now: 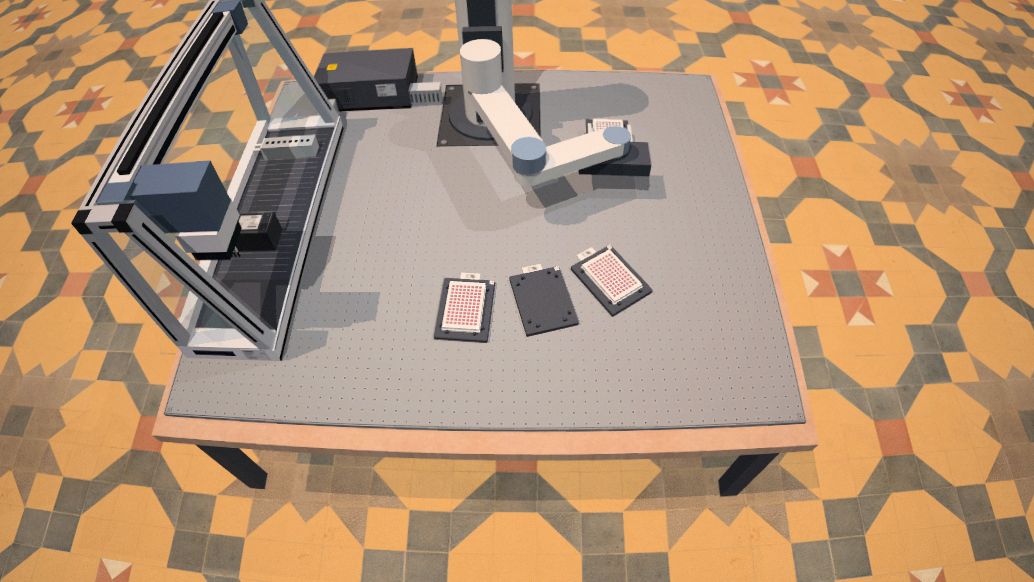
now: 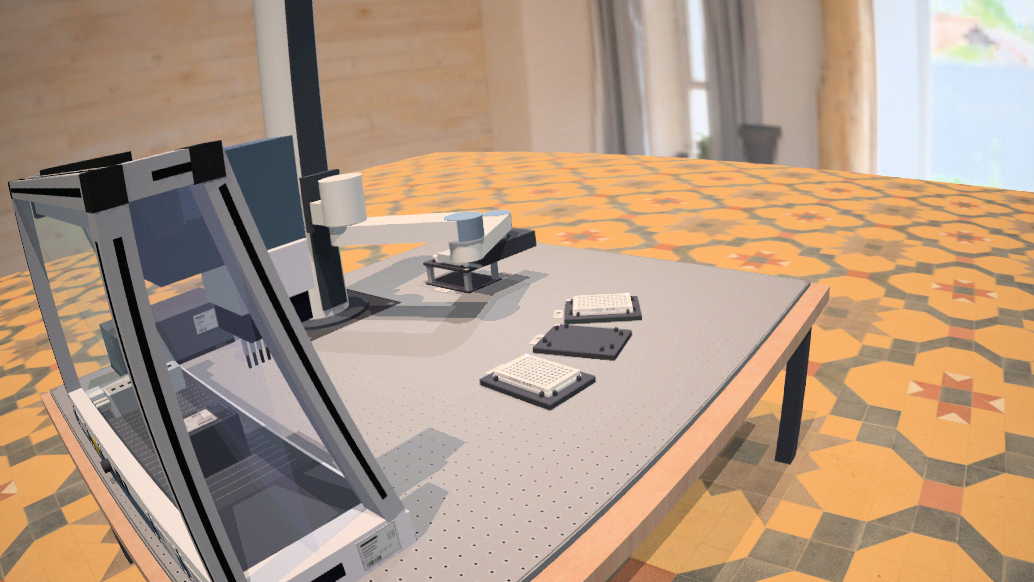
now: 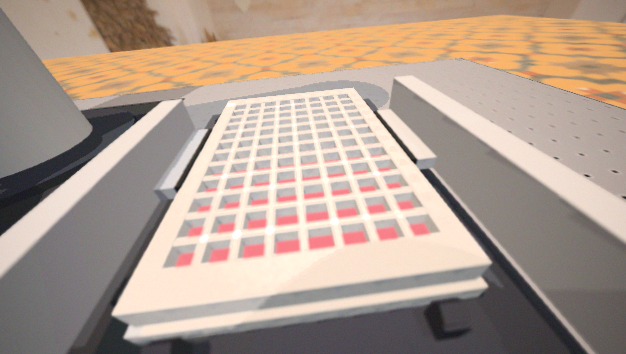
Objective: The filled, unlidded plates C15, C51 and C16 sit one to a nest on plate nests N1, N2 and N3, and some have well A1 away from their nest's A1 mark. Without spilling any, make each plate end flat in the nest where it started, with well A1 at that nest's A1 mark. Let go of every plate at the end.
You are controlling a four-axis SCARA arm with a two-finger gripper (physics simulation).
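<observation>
My gripper point(image 3: 292, 108) is shut on a filled white plate point(image 3: 300, 175) point(image 1: 606, 125), pads on its long sides. The plate looks level, low over or on a raised dark stand point(image 2: 467, 280) point(image 3: 300, 332); contact is unclear. The middle nest point(image 1: 544, 302) point(image 2: 586, 341) is bare. A filled plate point(image 1: 463, 305) point(image 2: 539, 372) sits in the left nest point(image 1: 442, 335) point(image 2: 499, 388). Another filled plate point(image 1: 612, 276) point(image 2: 602, 304) sits in the right nest point(image 1: 615, 309). Each nest has a small white corner mark. Plate names and A1 wells are unreadable.
A framed machine point(image 1: 311, 238) point(image 2: 376, 506) stands at the table's left. A dark box point(image 1: 369, 79) stands at the back left. The arm's column base point(image 1: 452, 133) is left of the raised stand. The three nests stand side by side nearer the table front.
</observation>
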